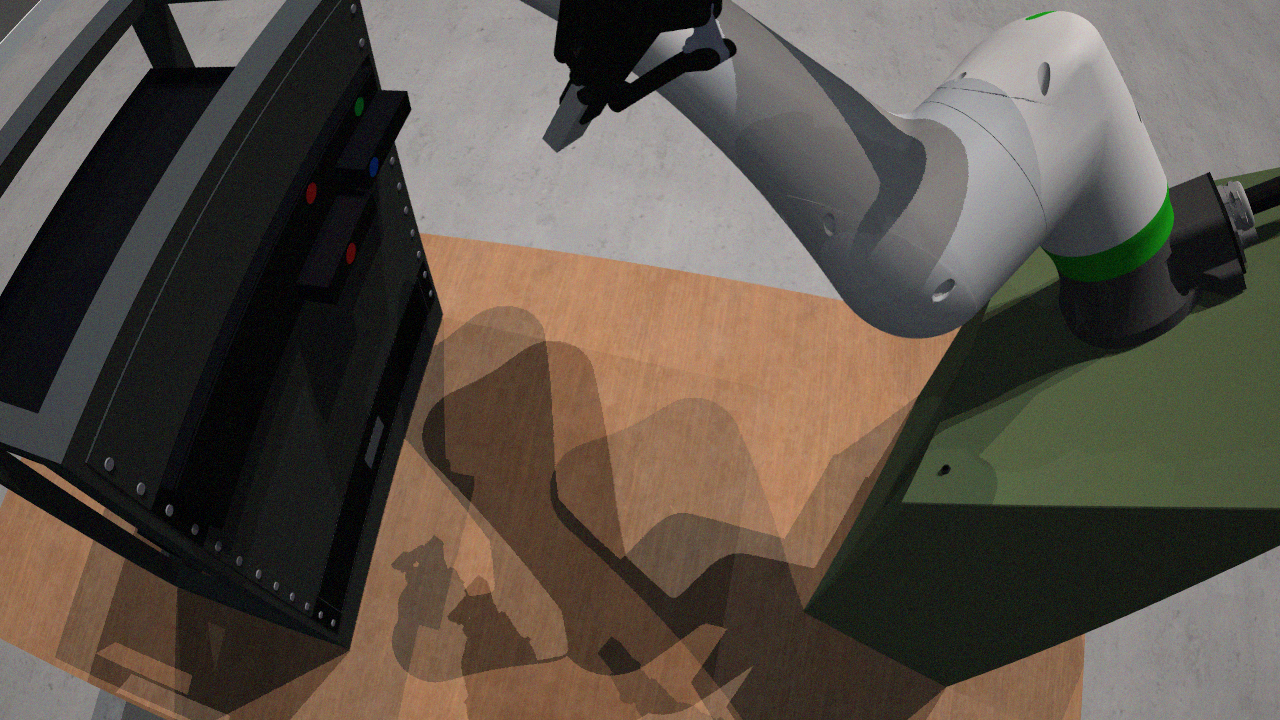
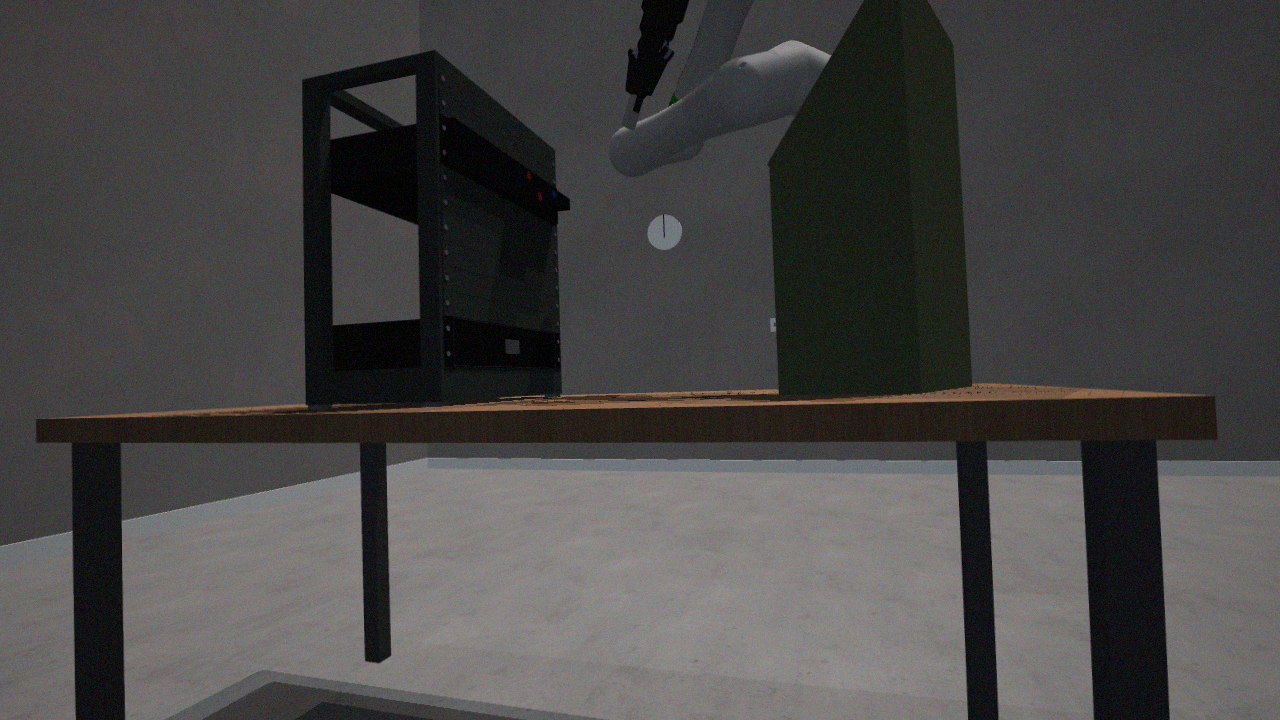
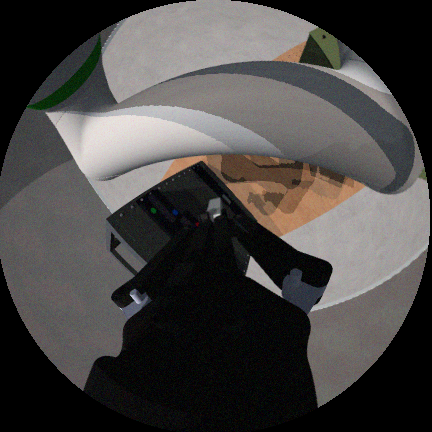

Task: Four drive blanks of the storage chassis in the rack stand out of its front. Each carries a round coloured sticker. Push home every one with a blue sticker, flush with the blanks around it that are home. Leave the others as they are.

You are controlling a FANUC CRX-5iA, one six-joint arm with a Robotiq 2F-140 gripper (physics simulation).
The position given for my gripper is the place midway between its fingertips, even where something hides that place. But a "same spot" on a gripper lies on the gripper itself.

My gripper shows in image 1, in image 2 and in image 3 [216, 206]. A rack shows in image 1 [215, 341], in image 2 and in image 3. One and the same spot on my gripper: [image 2: 643, 74] is [image 1: 619, 67]. The same spot on the rack: [image 3: 138, 225] is [image 2: 543, 164].
